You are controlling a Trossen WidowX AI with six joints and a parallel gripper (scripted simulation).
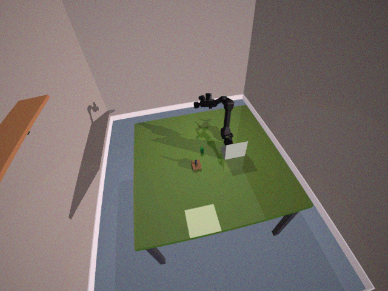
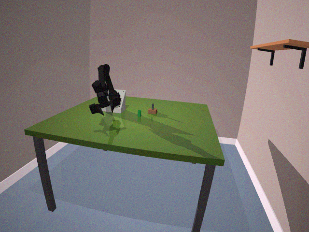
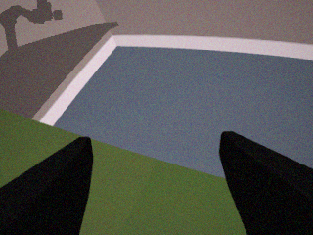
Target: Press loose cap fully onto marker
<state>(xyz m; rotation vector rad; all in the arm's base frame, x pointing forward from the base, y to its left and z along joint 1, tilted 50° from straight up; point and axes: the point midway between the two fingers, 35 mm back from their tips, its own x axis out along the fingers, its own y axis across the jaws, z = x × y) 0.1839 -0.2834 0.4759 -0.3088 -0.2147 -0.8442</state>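
Right now my gripper tip is 520 mm to the right of the green cap, 140 mm above it and 20 mm short of it. The rest, counted from my gripper tip: brown holder block: 670 mm to the left, 150 mm below, 90 mm ahead.
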